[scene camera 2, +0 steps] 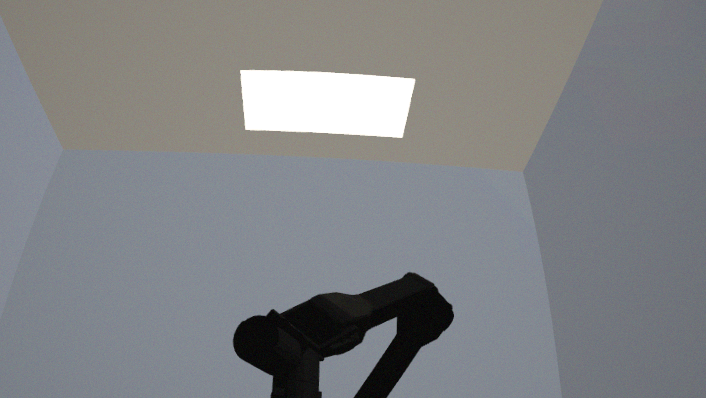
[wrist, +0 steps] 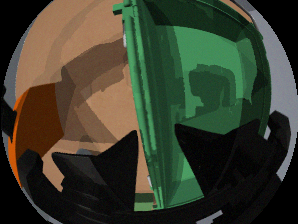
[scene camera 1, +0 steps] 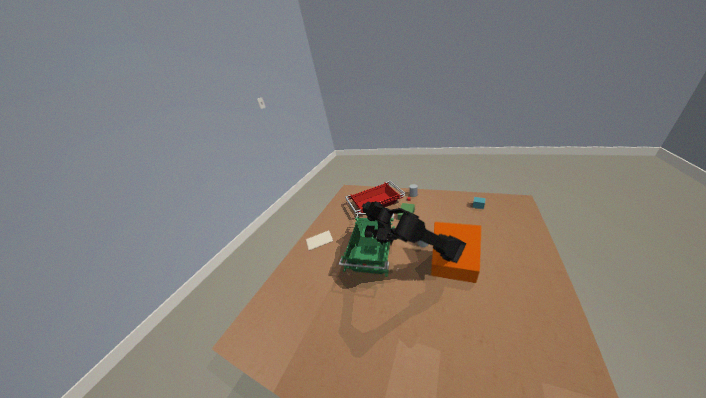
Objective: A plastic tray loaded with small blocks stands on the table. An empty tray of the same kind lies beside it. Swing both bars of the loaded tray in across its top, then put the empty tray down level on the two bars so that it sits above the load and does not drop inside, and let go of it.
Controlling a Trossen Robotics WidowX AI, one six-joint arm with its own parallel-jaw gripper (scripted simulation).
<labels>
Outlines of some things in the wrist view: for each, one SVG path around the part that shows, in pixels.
The gripper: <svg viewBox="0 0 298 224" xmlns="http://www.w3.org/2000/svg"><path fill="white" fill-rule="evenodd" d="M290 120L283 113L271 113L267 117L270 129L267 140L258 135L259 119L234 128L225 135L206 132L204 129L189 125L174 125L176 139L205 196L174 208L145 212L134 210L138 168L137 131L126 133L120 141L98 156L53 152L53 163L64 175L63 183L60 184L63 186L61 192L52 185L48 177L45 177L44 161L41 160L39 153L31 149L25 149L20 159L17 159L17 171L25 192L36 206L61 224L197 224L197 221L212 216L218 210L221 210L222 214L214 218L212 224L250 224L266 208L282 183L277 172L289 151Z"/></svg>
A green tray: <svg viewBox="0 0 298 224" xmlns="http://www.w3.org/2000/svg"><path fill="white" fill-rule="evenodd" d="M113 4L113 14L122 14L122 23L125 23L130 83L150 184L153 186L157 202L153 205L153 210L174 208L200 200L205 196L176 139L174 125L189 125L204 129L206 132L225 135L234 128L259 119L258 135L265 137L267 117L270 115L271 73L265 44L262 41L263 36L253 16L238 4L237 0L230 2L245 11L253 23L249 23L249 20L221 0L124 0L122 3Z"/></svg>
</labels>
